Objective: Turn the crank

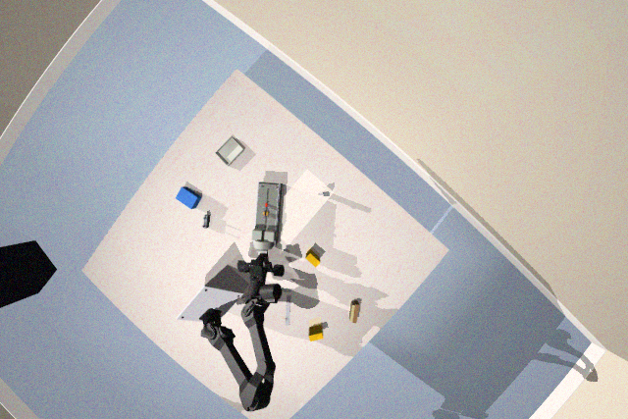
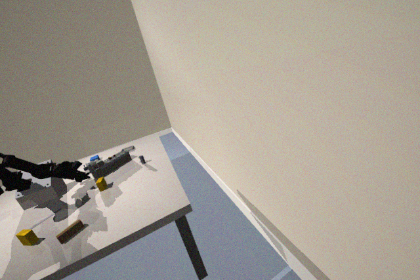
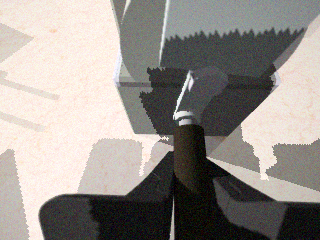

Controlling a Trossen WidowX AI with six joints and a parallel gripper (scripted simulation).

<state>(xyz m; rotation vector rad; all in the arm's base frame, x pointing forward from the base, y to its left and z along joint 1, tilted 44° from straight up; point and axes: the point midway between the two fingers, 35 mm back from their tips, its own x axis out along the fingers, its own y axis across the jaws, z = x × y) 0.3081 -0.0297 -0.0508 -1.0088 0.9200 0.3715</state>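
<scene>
The crank is 4 cm above my gripper tip. Round my gripper tip: blue block (41 cm to the left, 10 cm behind, 1 cm below); then dark brown crank handle (3 cm above, 1 cm to the right, 1 cm behind); then red pointer (15 cm ahead, 13 cm to the left, 5 cm above).
</scene>
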